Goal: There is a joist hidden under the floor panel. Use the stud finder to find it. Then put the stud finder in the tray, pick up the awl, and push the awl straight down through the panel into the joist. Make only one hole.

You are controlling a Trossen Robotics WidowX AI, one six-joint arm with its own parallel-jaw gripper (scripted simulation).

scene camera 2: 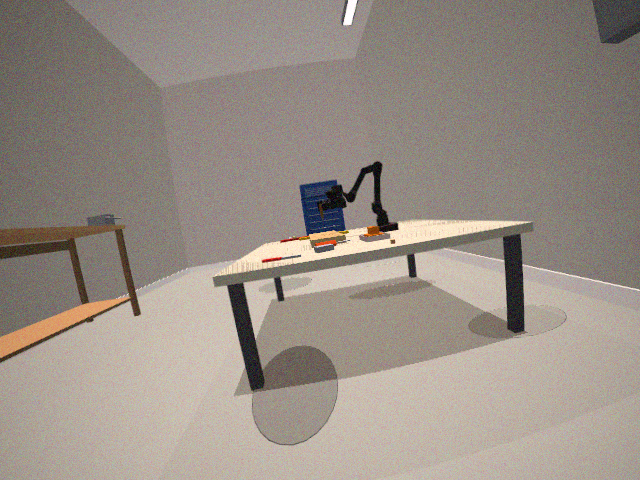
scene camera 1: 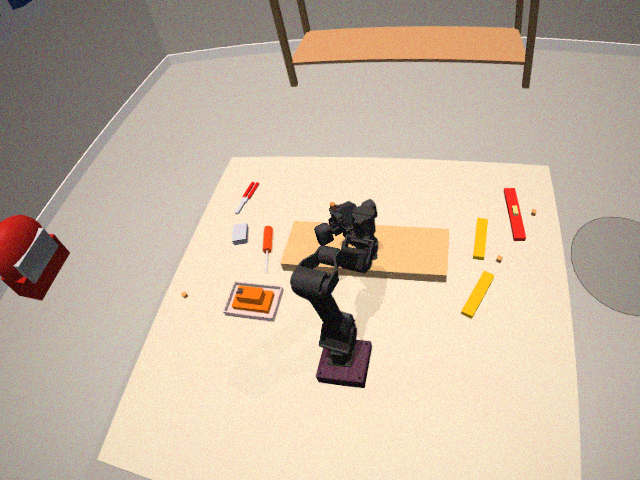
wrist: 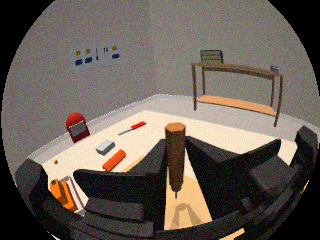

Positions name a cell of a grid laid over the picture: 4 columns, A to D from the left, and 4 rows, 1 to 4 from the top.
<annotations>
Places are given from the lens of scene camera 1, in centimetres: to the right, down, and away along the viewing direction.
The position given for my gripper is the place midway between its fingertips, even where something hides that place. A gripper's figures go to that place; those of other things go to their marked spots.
my gripper (scene camera 1: C2): 4, -9, 131
orange stud finder (scene camera 1: B3): -21, 18, 134
</annotations>
